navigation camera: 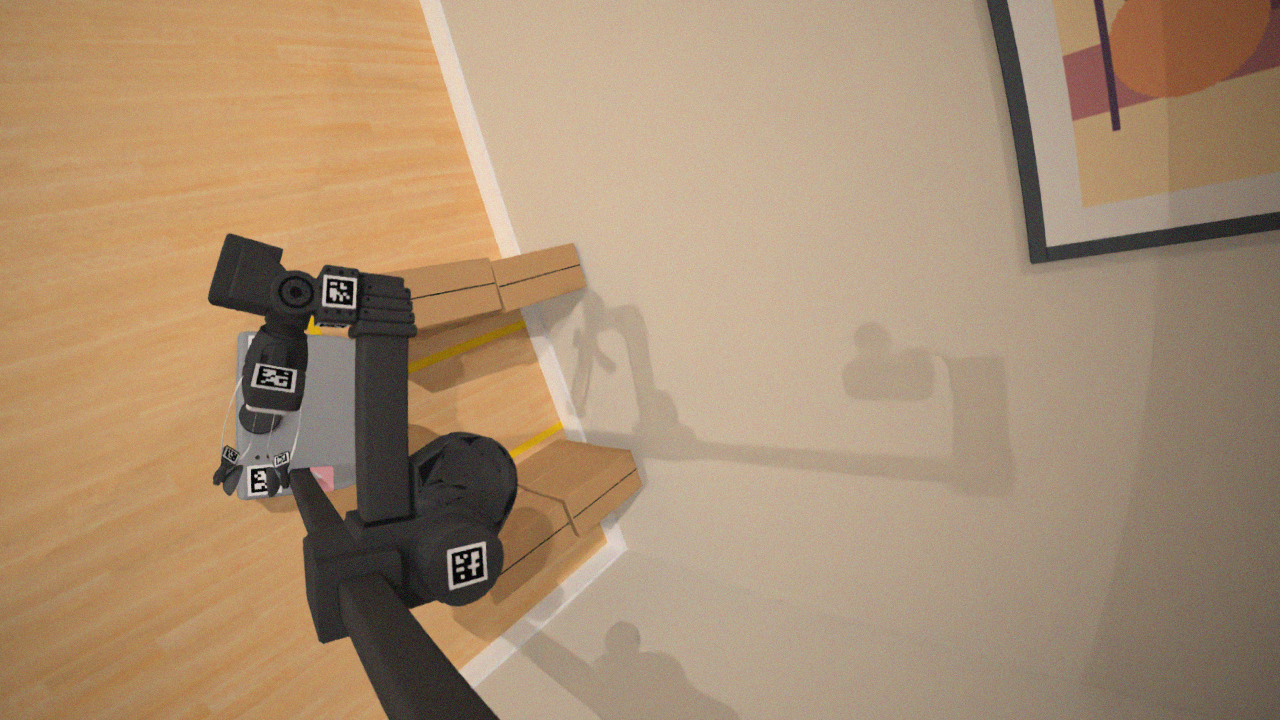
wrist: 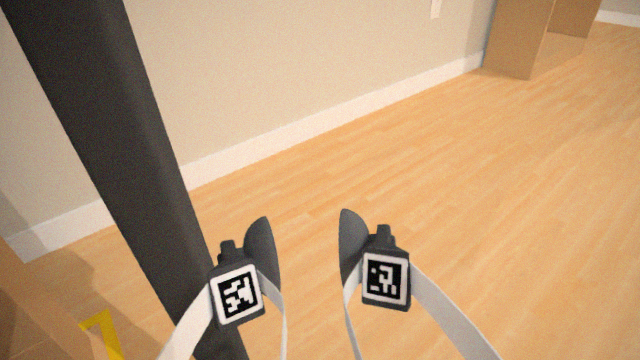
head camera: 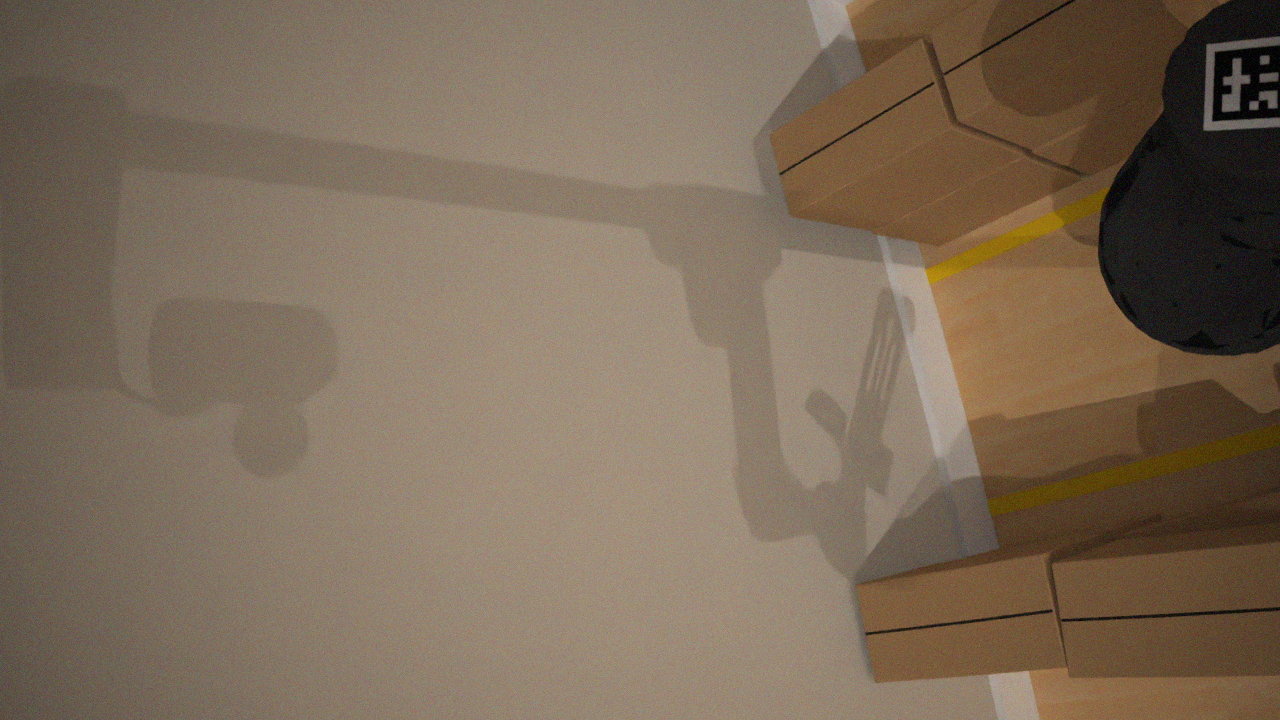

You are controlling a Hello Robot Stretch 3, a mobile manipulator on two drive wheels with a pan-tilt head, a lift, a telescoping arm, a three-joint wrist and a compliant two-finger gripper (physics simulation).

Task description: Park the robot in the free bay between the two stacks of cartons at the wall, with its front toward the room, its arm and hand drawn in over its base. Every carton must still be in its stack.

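Frame: origin at the robot's base, x ahead, y left, z up, level; centimetres.
Where they show: gripper, fingertip midpoint: (navigation camera: pixel 250 492).
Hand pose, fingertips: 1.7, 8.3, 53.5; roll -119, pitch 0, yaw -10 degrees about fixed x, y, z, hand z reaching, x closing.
Note:
Each offset is from my fingertips to the top centre of the thing, as dx, dy, dz. "*": to the spot under its first point. Level surfaces: height alone.
Two upright carton stacks stand at the wall. One stack @[-57.1, -40.7, -17.4] (head camera: pixel 962 617) (navigation camera: pixel 541 273) is low in the head view and upper in the navigation view; the other stack @[-76.5, +15.0, -17.4] (head camera: pixel 868 152) (navigation camera: pixel 572 501) is opposite. Their visible cartons sit together. The bay floor @[dz -53.4] (head camera: pixel 1056 340) between them has yellow lines @[* -54.1, -25.7, -53.4] (head camera: pixel 1118 470) (navigation camera: pixel 469 347). The grey base (navigation camera: pixel 331 402) is near the bay's outer end in the navigation view; the arm and head hide part of that boundary. My gripper (navigation camera: pixel 253 480) (wrist: pixel 306 240) is open and empty, over the base, with the wrist folded in.
The dark mast (wrist: pixel 120 150) stands left of the fingers in the wrist view. Beyond is the wall (wrist: pixel 300 60) with a white skirting (wrist: pixel 320 125) and a tall brown box-like piece (wrist: pixel 517 40). A framed picture (navigation camera: pixel 1020 134) hangs on the wall. Robot shadows fall on wall and floor.

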